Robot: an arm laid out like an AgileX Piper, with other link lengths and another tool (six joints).
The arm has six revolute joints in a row. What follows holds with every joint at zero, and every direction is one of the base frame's. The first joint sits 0.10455 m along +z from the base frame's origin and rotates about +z. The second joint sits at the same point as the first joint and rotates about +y. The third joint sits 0.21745 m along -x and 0.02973 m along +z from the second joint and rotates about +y. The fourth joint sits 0.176 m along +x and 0.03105 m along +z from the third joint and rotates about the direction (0.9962, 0, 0.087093). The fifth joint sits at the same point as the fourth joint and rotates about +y. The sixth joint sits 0.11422 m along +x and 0.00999 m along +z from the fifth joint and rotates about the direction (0.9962, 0, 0.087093). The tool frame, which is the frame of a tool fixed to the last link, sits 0.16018 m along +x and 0.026 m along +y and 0.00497 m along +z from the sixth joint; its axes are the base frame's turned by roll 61.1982, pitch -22.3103 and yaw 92.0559 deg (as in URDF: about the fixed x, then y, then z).
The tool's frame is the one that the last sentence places.
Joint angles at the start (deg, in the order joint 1, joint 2, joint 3, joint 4, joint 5, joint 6): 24.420 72.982 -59.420 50.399 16.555 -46.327
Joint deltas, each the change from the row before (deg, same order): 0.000 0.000 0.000 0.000 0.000 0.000; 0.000 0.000 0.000 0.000 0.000 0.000; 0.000 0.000 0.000 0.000 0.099 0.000; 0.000 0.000 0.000 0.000 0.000 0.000; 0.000 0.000 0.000 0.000 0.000 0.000; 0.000 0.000 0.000 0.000 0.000 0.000; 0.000 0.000 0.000 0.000 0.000 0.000; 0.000 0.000 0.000 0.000 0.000 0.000; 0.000 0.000 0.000 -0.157 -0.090 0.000; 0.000 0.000 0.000 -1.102 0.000 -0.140; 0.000 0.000 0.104 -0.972 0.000 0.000; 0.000 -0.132 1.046 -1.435 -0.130 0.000; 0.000 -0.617 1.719 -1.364 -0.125 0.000; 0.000 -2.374 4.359 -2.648 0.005 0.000; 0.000 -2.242 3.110 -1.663 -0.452 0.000
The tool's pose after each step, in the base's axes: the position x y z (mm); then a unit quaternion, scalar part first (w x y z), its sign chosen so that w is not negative. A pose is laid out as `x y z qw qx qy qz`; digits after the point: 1 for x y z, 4 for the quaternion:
317.8 238.8 216.2 0.2192 0.4985 0.4859 0.6836
317.8 238.8 216.2 0.2192 0.4985 0.4859 0.6836
317.4 239.0 216.0 0.2186 0.4985 0.4864 0.6834
317.4 239.0 216.0 0.2186 0.4985 0.4864 0.6834
317.4 239.0 216.0 0.2186 0.4985 0.4864 0.6834
317.4 239.0 216.0 0.2186 0.4985 0.4864 0.6834
317.4 239.0 216.0 0.2186 0.4985 0.4864 0.6834
317.4 239.0 216.0 0.2186 0.4985 0.4864 0.6834
317.8 238.7 216.0 0.2199 0.4978 0.4868 0.6833
318.0 237.5 214.3 0.2256 0.4916 0.4932 0.6813
318.0 236.5 212.1 0.2300 0.4873 0.4986 0.6790
316.7 233.7 203.6 0.2355 0.4843 0.5092 0.6713
313.2 230.0 193.6 0.2400 0.4823 0.5202 0.6627
301.3 221.4 173.8 0.2468 0.4773 0.5422 0.6460
293.6 214.2 164.8 0.2546 0.4718 0.5520 0.6386

